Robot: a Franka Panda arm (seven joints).
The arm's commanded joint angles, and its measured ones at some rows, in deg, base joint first. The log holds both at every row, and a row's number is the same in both.
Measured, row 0:
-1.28 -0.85 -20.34 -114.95 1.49 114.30 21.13
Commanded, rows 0 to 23:
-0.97 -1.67 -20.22 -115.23 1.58 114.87 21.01
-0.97 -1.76 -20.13 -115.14 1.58 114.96 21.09
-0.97 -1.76 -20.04 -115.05 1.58 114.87 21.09
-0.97 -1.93 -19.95 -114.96 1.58 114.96 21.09
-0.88 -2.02 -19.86 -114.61 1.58 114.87 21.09
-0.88 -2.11 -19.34 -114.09 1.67 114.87 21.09
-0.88 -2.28 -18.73 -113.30 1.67 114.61 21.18
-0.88 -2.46 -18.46 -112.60 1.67 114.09 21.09
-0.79 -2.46 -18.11 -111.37 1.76 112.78 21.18
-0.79 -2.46 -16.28 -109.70 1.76 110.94 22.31
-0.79 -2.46 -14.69 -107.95 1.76 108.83 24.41
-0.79 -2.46 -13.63 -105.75 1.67 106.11 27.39
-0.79 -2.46 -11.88 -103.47 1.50 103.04 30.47
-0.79 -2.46 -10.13 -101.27 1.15 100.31 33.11
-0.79 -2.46 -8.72 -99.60 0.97 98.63 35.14
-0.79 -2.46 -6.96 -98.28 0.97 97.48 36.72
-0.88 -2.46 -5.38 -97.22 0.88 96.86 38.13
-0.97 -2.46 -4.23 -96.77 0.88 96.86 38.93
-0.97 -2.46 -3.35 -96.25 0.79 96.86 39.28
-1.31 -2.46 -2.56 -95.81 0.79 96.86 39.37
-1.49 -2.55 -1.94 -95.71 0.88 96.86 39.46
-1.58 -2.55 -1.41 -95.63 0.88 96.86 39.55
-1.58 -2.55 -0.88 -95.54 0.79 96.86 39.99
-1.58 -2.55 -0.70 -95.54 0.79 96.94 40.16
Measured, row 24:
-0.54 -3.09 -2.47 -96.96 1.51 98.29 38.76
